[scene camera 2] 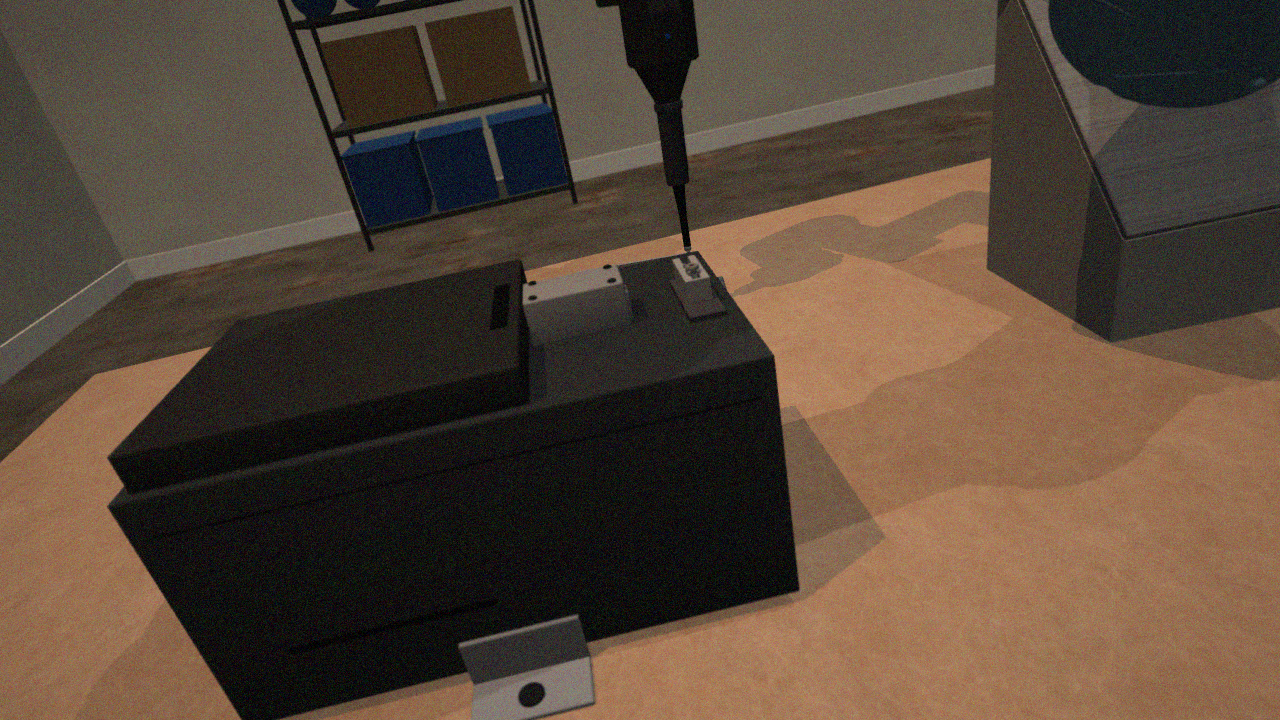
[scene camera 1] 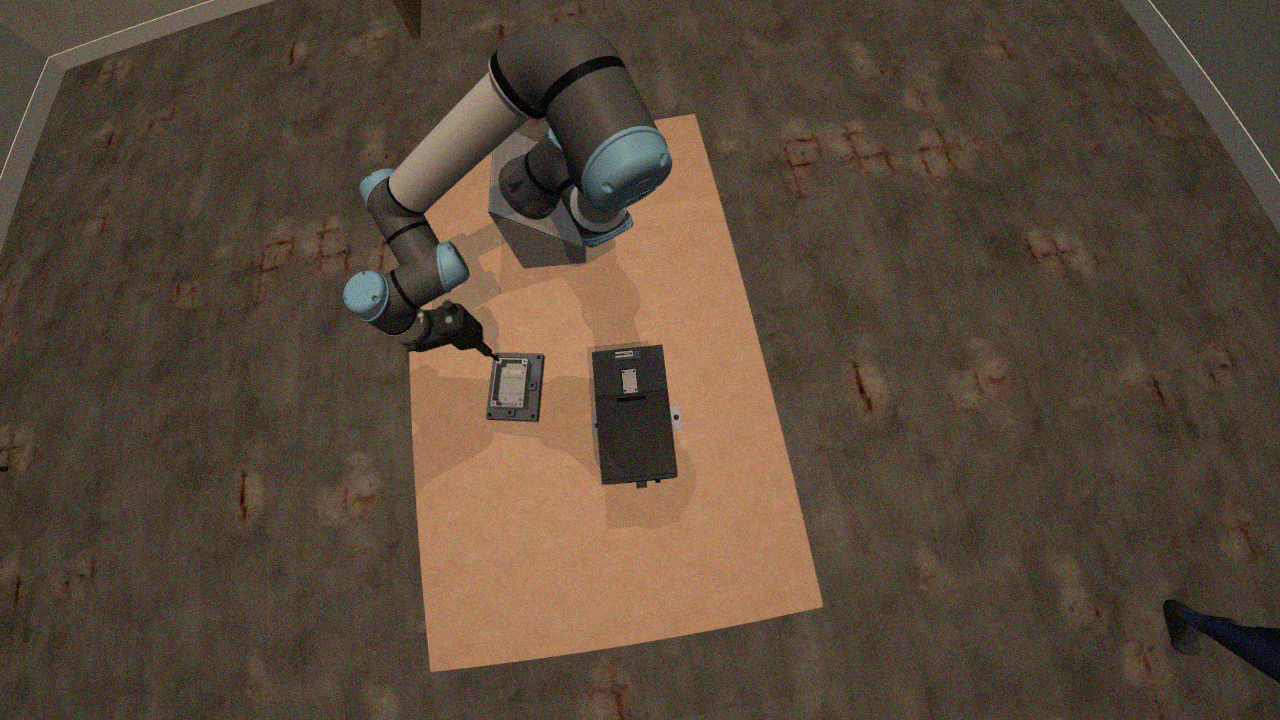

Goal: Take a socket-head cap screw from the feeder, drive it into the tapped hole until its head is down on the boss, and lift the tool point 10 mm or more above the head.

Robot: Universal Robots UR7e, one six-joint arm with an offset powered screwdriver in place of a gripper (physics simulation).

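My screwdriver [scene camera 1: 495, 359] [scene camera 2: 687, 249] points down, its bit tip at the upper-left corner of the light housing [scene camera 1: 512, 383] in scene camera 1. A small light-coloured screw [scene camera 2: 687, 248] appears to be on the bit tip; its head and thread are too small to make out. The corner boss and tapped hole under the tip are not clear, and the housing is hidden behind the feeder in scene camera 2. The black screw feeder [scene camera 1: 635, 438] [scene camera 2: 465, 501] stands to the right, with a small pale pick-up block [scene camera 1: 623, 353] [scene camera 2: 691, 272] on top, away from the bit.
The housing sits in a dark fixture plate [scene camera 1: 536, 402]. A raised light block [scene camera 1: 629, 381] [scene camera 2: 577, 304] stands on the feeder, and a metal bracket [scene camera 1: 676, 417] [scene camera 2: 559, 685] sticks out from its side. The robot pedestal [scene camera 1: 546, 241] [scene camera 2: 1038, 179] stands behind. A shelf rack [scene camera 2: 357, 214] is by the wall.
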